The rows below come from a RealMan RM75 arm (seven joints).
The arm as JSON. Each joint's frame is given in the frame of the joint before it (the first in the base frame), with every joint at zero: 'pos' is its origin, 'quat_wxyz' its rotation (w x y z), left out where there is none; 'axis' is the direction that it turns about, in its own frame. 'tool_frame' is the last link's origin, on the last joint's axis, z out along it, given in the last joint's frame.
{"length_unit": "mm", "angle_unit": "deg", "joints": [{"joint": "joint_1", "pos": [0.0, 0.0, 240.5], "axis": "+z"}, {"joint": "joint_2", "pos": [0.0, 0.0, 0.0], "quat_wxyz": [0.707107, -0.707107, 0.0, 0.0], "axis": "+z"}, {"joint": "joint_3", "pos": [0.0, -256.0, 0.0], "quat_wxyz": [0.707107, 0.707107, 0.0, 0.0], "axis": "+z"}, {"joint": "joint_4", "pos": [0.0, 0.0, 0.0], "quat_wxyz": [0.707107, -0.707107, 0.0, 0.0], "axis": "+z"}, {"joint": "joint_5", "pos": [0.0, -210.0, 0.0], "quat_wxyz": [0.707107, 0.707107, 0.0, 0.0], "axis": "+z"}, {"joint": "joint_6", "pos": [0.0, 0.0, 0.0], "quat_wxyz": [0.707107, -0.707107, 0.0, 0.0], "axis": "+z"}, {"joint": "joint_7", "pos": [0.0, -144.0, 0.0], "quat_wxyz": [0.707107, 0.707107, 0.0, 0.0], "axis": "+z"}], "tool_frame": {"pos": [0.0, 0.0, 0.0]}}
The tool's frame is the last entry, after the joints.
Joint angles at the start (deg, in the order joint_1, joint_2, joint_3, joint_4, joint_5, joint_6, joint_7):
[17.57 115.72 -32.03 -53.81 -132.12 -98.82 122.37]
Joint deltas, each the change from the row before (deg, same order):
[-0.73 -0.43 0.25 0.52 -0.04 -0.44 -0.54]
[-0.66 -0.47 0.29 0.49 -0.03 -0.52 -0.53]
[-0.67 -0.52 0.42 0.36 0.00 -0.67 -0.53]
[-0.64 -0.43 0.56 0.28 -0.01 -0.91 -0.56]
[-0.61 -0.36 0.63 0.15 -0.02 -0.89 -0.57]
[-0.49 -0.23 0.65 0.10 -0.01 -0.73 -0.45]
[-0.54 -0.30 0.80 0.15 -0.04 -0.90 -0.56]
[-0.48 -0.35 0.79 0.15 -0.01 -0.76 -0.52]
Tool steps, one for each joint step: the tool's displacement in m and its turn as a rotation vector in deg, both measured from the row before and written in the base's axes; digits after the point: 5 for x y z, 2 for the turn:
[0.00448 -0.00580 0.00169 -0.22 0.10 -0.47]
[0.00403 -0.00547 0.00214 -0.20 0.12 -0.39]
[0.00382 -0.00557 0.00316 -0.10 0.12 -0.33]
[0.00300 -0.00581 0.00295 -0.13 0.33 -0.22]
[0.00260 -0.00549 0.00302 -0.01 0.29 -0.15]
[0.00193 -0.00447 0.00236 0.12 0.33 -0.16]
[0.00214 -0.00520 0.00292 0.13 0.39 -0.14]
[0.00213 -0.00452 0.00334 0.26 0.28 -0.14]

